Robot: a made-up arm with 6 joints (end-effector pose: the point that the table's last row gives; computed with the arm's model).
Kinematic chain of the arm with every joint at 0, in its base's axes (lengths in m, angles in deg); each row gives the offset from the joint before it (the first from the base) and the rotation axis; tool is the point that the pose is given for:
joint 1: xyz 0 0 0.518 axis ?
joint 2: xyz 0.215 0 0 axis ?
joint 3: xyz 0 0 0.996 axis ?
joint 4: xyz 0 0 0.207 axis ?
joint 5: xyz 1.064 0 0 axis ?
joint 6: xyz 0.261 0 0 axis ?
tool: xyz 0 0 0
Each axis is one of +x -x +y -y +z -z.
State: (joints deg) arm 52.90 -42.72 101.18 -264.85 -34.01 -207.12
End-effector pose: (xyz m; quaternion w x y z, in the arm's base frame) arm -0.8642 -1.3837 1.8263 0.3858 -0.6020 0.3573 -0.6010
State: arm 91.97 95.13 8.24 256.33 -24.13 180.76
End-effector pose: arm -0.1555 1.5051 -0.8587 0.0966 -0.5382 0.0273 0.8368
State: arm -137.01 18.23 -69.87 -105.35 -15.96 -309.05
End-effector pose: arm -0.5351 -0.5934 0.1573 0.0227 0.7427 -0.1587 -0.6501
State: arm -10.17 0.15 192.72 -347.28 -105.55 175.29
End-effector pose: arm -0.7587 0.0799 1.3350 0.0633 -0.7109 0.0922 -0.6943
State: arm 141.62 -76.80 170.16 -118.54 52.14 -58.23
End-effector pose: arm 1.0013 -0.5621 -0.4236 0.9311 0.2803 0.2319 0.0263
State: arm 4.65 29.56 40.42 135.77 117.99 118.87
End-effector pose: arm 1.6047 0.2918 1.6029 0.3943 0.3863 0.8308 -0.0707
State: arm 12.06 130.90 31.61 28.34 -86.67 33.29
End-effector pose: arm 0.7804 0.0403 -1.1955 0.1492 0.3141 -0.8919 -0.2891
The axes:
joint 1: +z
joint 2: +y
joint 3: -y
joint 4: -x
joint 5: -y
joint 6: -x

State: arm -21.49 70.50 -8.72 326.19 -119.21 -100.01
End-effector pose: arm 1.2993 -0.3753 -0.0663 0.4254 -0.1846 -0.6603 0.5907
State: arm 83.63 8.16 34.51 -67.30 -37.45 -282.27
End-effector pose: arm 0.0132 1.4382 2.1988 0.5151 -0.0338 -0.1926 0.8345
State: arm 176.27 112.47 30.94 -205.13 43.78 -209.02
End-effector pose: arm -1.3650 0.0121 -1.0950 0.2977 -0.8111 0.3382 0.3730
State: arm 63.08 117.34 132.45 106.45 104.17 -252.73
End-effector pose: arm 0.7027 1.9199 0.4519 0.1956 0.0994 0.9511 0.2173
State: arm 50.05 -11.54 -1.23 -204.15 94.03 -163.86
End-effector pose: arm 0.5926 0.8733 1.6509 0.5618 -0.2410 0.5749 0.5439
